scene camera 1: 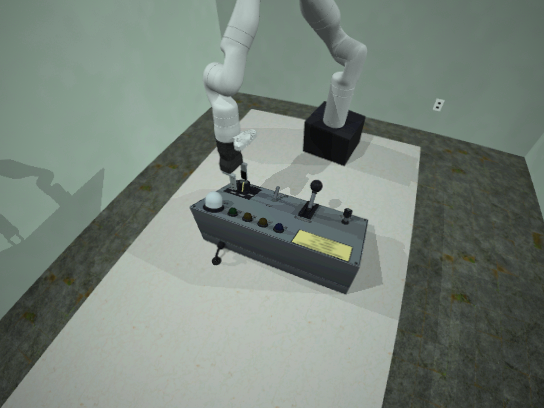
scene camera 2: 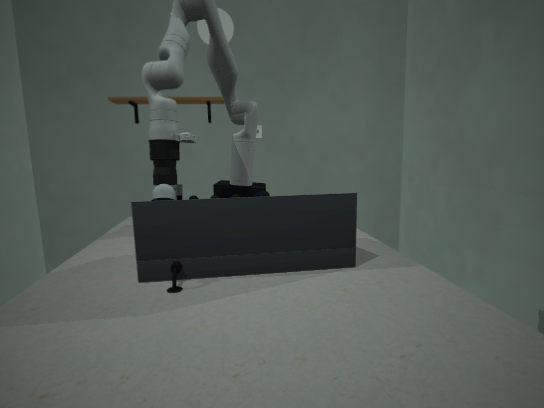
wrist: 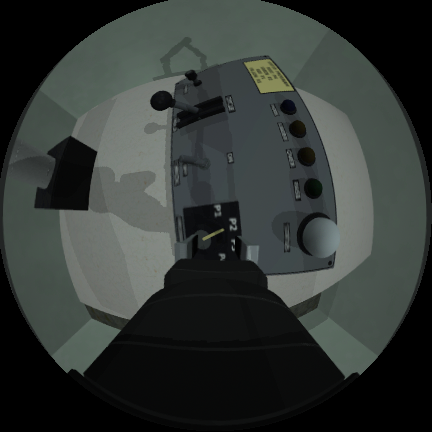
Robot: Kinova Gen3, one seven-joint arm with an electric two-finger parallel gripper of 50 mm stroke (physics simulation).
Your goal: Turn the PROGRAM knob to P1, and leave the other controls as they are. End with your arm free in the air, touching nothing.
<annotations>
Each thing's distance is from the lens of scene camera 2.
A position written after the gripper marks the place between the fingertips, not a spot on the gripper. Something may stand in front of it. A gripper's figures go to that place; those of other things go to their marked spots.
gripper (scene camera 2: 175, 209): 0.93 m
grey control box (scene camera 2: 174, 239): 0.76 m
</annotations>
